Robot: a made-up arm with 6 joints.
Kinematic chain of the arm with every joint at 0, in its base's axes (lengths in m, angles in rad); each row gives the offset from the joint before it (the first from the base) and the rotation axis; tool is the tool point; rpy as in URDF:
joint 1: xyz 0 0 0.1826 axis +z
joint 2: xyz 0 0 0 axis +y
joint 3: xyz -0.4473 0 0.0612 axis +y
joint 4: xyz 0.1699 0 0.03 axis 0.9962 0 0.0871
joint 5: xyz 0 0 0 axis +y
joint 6: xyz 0.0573 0 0.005 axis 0.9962 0 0.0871
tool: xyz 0 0 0 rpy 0 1.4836 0
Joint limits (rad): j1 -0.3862..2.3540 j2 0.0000..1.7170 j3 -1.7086..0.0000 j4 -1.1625..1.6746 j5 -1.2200..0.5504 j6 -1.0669..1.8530
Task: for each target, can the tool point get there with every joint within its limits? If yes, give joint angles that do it. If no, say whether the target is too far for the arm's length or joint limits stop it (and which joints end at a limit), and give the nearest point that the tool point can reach.
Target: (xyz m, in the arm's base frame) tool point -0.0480 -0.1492 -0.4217
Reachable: no: joint limits stop it (at a limit: joint 2, joint 3, joint 5) | nearest point -0.0692 -0.2151 0.2481 | short by 0.673 m
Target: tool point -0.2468 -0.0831 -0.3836
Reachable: no: joint limits stop it (at a limit: joint 2, joint 3, joint 5) | nearest point -0.2141 -0.0721 0.2481 | short by 0.633 m
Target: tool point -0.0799 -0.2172 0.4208
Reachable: yes | joints 1.2307 0.1528 -0.4326 -0.1869 -0.2686 -0.2449
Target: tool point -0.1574 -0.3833 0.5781
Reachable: yes | joints 1.1596 0.2475 -1.5369 0.3538 -0.4672 0.5392
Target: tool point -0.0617 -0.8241 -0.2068
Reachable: no: too far | nearest point -0.0416 -0.5559 0.4152 | short by 0.678 m
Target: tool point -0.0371 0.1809 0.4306
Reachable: yes | joints 1.7499 1.5867 -0.3735 -0.7571 -0.1090 -0.0042
